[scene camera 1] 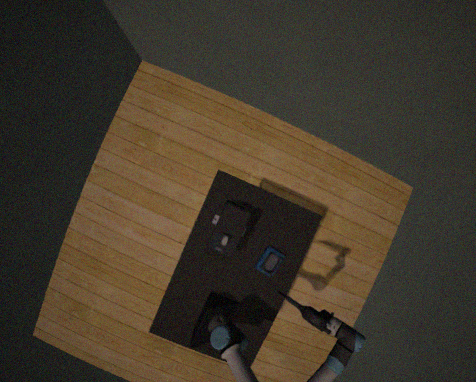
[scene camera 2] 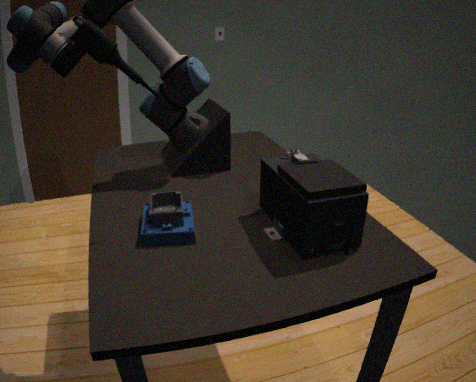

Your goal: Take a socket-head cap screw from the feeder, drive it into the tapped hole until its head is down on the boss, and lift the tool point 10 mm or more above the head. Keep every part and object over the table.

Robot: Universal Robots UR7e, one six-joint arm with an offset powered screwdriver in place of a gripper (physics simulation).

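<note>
My gripper, a long dark screwdriver, points its thin bit tip down at a slant. In scene camera 1 the tip shows near the table's right edge, on the robot's side of the blue fixture. In scene camera 2 it is high above the table, in front of the arm. Whether a screw sits on the tip is too small and dark to tell. The dark box-shaped feeder stands apart from the fixture. A grey block sits on the blue fixture. The tapped hole and screws cannot be made out.
A dark wedge-shaped mount stands under the arm's base at the back of the table. A small light-coloured piece shows at the feeder's robot-side end. A small pale plate lies beside the feeder.
</note>
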